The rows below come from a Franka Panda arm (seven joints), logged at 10 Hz.
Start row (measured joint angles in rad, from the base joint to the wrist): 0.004, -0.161, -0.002, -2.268, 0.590, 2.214, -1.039
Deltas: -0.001, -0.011, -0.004, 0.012, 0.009, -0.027, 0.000; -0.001, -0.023, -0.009, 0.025, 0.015, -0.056, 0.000; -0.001, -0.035, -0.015, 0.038, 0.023, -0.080, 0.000; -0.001, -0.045, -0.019, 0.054, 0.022, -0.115, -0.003; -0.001, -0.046, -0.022, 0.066, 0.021, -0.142, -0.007; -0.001, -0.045, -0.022, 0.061, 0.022, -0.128, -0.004; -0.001, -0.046, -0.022, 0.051, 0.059, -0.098, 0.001; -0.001, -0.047, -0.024, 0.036, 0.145, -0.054, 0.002; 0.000, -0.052, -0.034, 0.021, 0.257, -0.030, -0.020
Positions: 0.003, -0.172, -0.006, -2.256, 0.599, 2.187, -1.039; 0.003, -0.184, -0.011, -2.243, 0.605, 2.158, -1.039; 0.003, -0.196, -0.017, -2.230, 0.613, 2.134, -1.039; 0.003, -0.206, -0.021, -2.214, 0.612, 2.099, -1.042; 0.003, -0.207, -0.024, -2.202, 0.611, 2.072, -1.046; 0.003, -0.206, -0.024, -2.207, 0.612, 2.086, -1.043; 0.003, -0.207, -0.024, -2.217, 0.649, 2.116, -1.038; 0.003, -0.208, -0.026, -2.232, 0.735, 2.160, -1.037; 0.004, -0.213, -0.036, -2.247, 0.847, 2.184, -1.059
